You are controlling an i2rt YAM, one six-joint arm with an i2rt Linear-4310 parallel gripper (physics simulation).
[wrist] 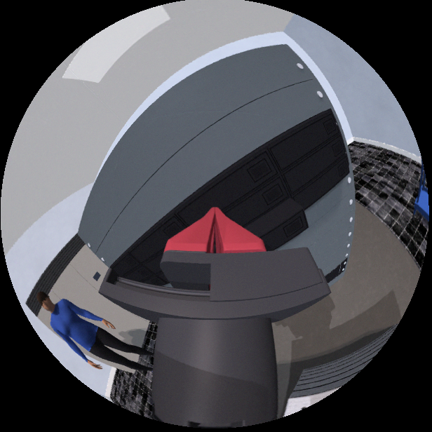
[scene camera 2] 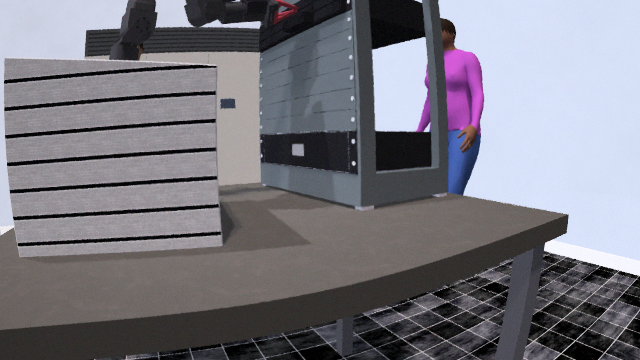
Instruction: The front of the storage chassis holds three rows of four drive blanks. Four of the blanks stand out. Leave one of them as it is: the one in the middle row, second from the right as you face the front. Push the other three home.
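Frame: origin at the arm's base, x down, y left, z ahead, level; centimetres.
Where they show: gripper, fingertip midpoint: point(scene camera 2: 297, 9).
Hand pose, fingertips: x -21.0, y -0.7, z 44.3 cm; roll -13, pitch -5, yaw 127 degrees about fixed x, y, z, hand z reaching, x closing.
Note:
After its pixels a point has its place.
The black storage chassis point(scene camera 2: 330, 10) {z 42.7, x -15.9, y -15.6 cm} point(wrist: 278, 172) sits high in the grey rack, partly cut off in the scene view. In the wrist view its rows run slanted. The bottom-row blank, second from right point(wrist: 294, 226) point(scene camera 2: 301, 21) {z 41.1, x -15.2, y -6.7 cm}, stands out clearly. The middle-row blank, second from right point(wrist: 273, 193), shows its square latch; how far it stands out is hard to tell. My gripper point(wrist: 214, 212) point(scene camera 2: 296, 7) {z 44.3, x -21.0, y -0.7 cm} is shut and empty, its red tips in front of the chassis, left of these latches. Contact cannot be told. The fingers hide part of the left columns.
Grey filler panels point(scene camera 2: 310, 85) {z 45.4, x 0.5, y -4.2 cm} point(wrist: 200, 120) lie above and below the chassis. A ribbed light-grey block point(scene camera 2: 115, 160) {z -3.4, x 14.8, y -23.0 cm} stands on the table point(scene camera 2: 350, 250) {z 24.3, x 28.2, y -40.4 cm} left of the rack point(scene camera 2: 366, 125) {z 45.4, x 10.9, y -22.7 cm}. A person in pink point(scene camera 2: 462, 85) stands behind the rack; one in blue point(wrist: 75, 320) shows at lower left.

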